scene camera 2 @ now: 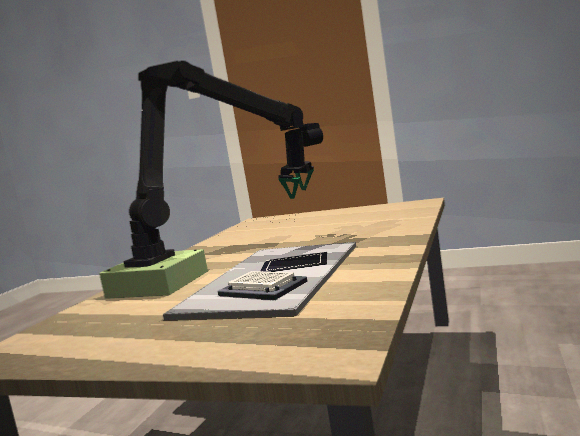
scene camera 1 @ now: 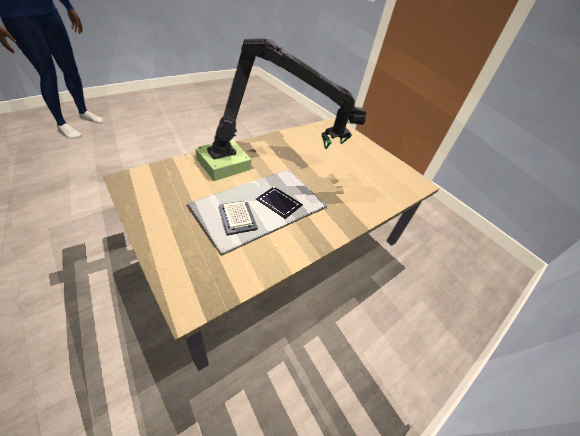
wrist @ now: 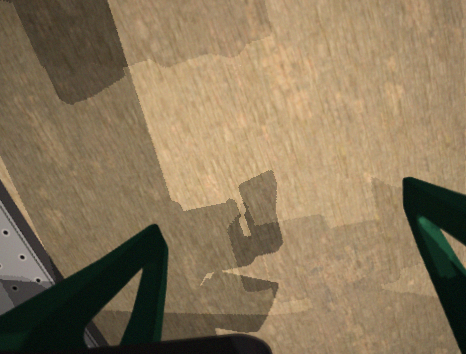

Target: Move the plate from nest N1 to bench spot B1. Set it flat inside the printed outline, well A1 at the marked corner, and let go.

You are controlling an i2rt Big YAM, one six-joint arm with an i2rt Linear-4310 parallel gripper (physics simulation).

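Frame: origin at the arm's base, x up, y left, z back, level; metres.
Seen in the pictures: gripper, fingertip midpoint: (scene camera 2: 298, 194) (scene camera 1: 333, 146) (wrist: 277, 215); arm's base at its link origin: (scene camera 2: 150, 260) (scene camera 1: 221, 152).
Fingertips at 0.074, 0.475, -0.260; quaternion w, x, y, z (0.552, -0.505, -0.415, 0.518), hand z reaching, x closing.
Offsets run from my fingertips to a thing's top centre, as dx, dy, dz. "pt": to the spot under its first point. Level surfaces: height alone.
The cream well plate @[-0.103, -0.583, -0.119] (scene camera 1: 238, 215) (scene camera 2: 261, 280) sits flat in its dark nest @[pt -0.121, -0.604, -0.199] (scene camera 1: 242, 231) (scene camera 2: 273, 294) on the grey board. Beside it on the board lies the black spot with a white printed outline @[pt -0.127, -0.380, -0.119] (scene camera 1: 279, 202) (scene camera 2: 296, 262), and no plate is on it. The marked corner is too small to tell. My gripper (scene camera 1: 335, 145) (scene camera 2: 298, 194) (wrist: 277, 215) is open and empty, pointing down, high above the wooden table beyond the board's far end. The plate and the outline do not show in the wrist view.
The grey board @[-0.129, -0.460, -0.090] (scene camera 1: 210, 235) (scene camera 2: 200, 305) (wrist: 15, 250) lies on the wooden table @[dx -0.142] (scene camera 1: 165, 280) (scene camera 2: 200, 355). The arm stands on a green base block (scene camera 1: 225, 165) (scene camera 2: 150, 279) beside the board. A person (scene camera 1: 47, 55) stands on the floor behind the table.
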